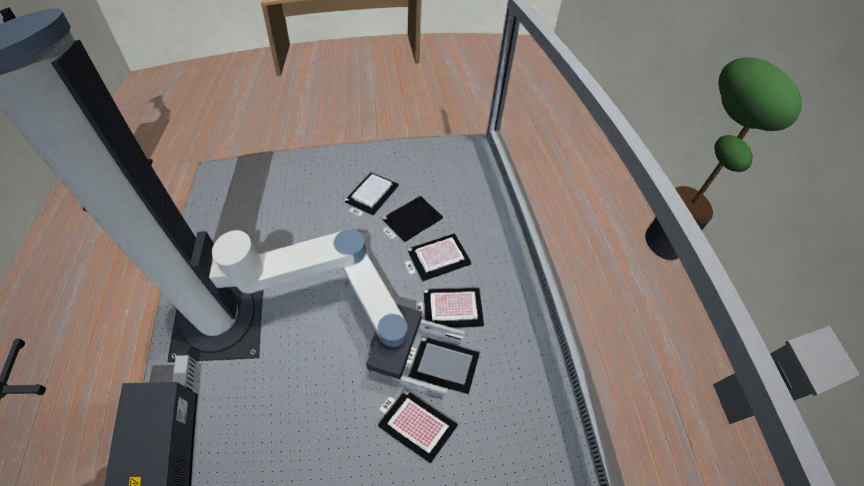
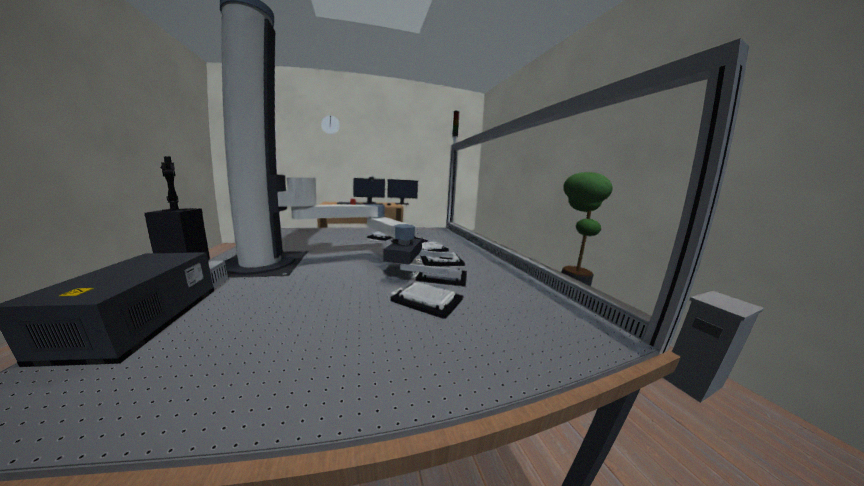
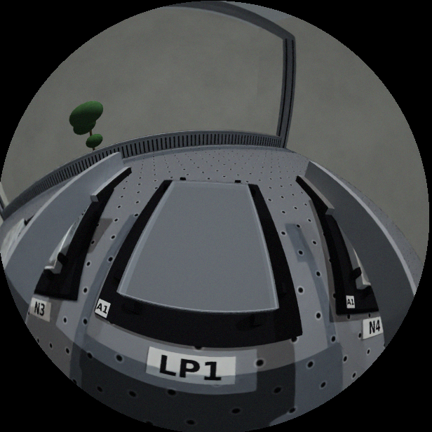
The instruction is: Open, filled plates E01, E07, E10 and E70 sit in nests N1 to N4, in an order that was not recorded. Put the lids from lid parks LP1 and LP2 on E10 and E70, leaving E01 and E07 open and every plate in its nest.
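Pixels of known places: gripper, fingertip midpoint: (image 1: 455,362) (image 2: 450,262); arm's base, origin of the base link: (image 1: 218,316) (image 2: 261,265).
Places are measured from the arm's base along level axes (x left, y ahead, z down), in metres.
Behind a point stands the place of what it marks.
Note:
My gripper (image 1: 435,360) (image 2: 439,267) {z -0.069, x -0.234, y 0.684 m} (image 3: 213,157) is open, its two finger plates low on either side of lid park LP1 (image 1: 457,385) {z -0.023, x -0.284, y 0.685 m} (image 3: 200,327). A clear grey lid (image 1: 445,362) {z -0.031, x -0.218, y 0.664 m} (image 3: 200,245) lies flat in LP1, between the fingers and not gripped. Lid park LP2 (image 1: 413,218) {z -0.023, x 0.287, y 0.644 m} is black and bare. The plate in N1 (image 1: 372,189) {z -0.041, x 0.419, y 0.517 m} (image 2: 378,234) {z -0.039, x 0.370, y 0.479 m} looks whitish, as if lidded. The plates in N2 (image 1: 439,252) {z -0.037, x 0.132, y 0.704 m}, N3 (image 1: 453,305) {z -0.037, x -0.053, y 0.714 m} and N4 (image 1: 418,424) {z -0.039, x -0.376, y 0.569 m} (image 2: 427,294) {z -0.036, x -0.386, y 0.564 m} show pink wells and look open. Plate names cannot be read.
Nests N3 (image 3: 82,270) and N4 (image 3: 345,280) flank LP1, close outside the fingers. The arm's column (image 1: 138,181) {z -0.592, x -0.025, y 0.077 m} (image 2: 248,139) {z -0.452, x -0.070, y 0.028 m} stands at the left of the perforated table. A dark control box (image 1: 151,432) {z -0.128, x -0.379, y -0.091 m} (image 2: 114,302) {z -0.117, x -0.522, y -0.035 m} sits near it. A framed guard (image 2: 688,199) {z -0.336, x -0.691, y 1.004 m} runs along the right edge.

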